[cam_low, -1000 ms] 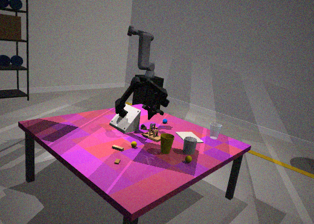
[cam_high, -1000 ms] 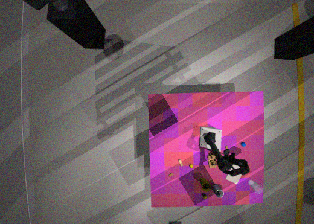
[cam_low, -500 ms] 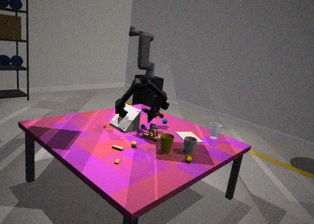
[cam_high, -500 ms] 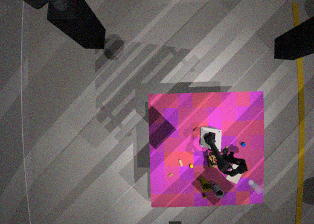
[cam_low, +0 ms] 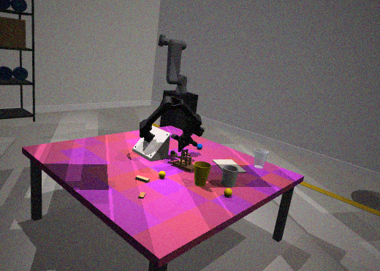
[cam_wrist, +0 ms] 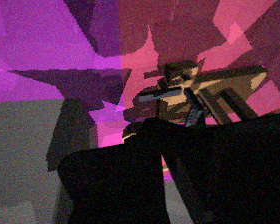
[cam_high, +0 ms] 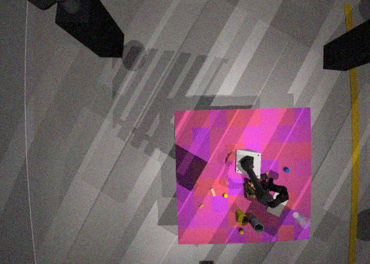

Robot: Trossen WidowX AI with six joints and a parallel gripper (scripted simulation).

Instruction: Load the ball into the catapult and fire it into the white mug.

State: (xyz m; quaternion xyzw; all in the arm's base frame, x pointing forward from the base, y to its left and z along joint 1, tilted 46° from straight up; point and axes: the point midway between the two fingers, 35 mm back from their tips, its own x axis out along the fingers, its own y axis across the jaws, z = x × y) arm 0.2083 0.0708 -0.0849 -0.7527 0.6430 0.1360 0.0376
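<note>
Right now the black ball is 10 mm behind my gripper tip and 50 mm to the right of it. From my gripper tip the other things lie so: yellow cup: 320 mm ahead, 110 mm to the right, 30 mm below; then blue ball: 110 mm behind, 310 mm to the left, 40 mm below; then wooden catapult: 60 mm ahead, 20 mm to the right, 10 mm below.
</note>
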